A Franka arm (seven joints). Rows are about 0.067 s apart.
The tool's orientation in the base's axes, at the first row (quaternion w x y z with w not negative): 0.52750 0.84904 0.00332 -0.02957
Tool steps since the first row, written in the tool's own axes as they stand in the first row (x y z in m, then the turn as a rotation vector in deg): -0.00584 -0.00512 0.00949 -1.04 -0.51 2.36; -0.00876 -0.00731 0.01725 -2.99 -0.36 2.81; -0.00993 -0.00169 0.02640 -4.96 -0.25 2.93; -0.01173 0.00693 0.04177 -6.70 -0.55 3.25; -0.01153 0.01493 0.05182 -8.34 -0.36 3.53; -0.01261 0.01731 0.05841 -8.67 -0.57 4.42; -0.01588 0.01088 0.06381 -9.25 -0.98 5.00; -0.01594 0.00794 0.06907 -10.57 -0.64 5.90; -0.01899 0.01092 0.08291 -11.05 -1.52 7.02; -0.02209 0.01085 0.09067 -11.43 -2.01 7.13
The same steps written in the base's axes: -0.00646 -0.00608 -0.00846 -1.17 -1.86 -1.44; -0.00982 -0.01199 -0.01370 -3.13 -2.28 -1.40; -0.01121 -0.02265 -0.01264 -5.10 -2.39 -1.25; -0.01341 -0.04020 -0.01162 -6.86 -2.50 -1.57; -0.01338 -0.05275 -0.00890 -8.50 -2.79 -1.43; -0.01468 -0.05969 -0.00962 -8.88 -3.49 -2.00; -0.01843 -0.06159 -0.01759 -9.50 -3.81 -2.59; -0.01885 -0.06500 -0.02254 -10.85 -4.73 -2.61; -0.02243 -0.07864 -0.02583 -11.41 -5.33 -3.87; -0.02589 -0.08548 -0.02915 -11.82 -5.20 -4.34
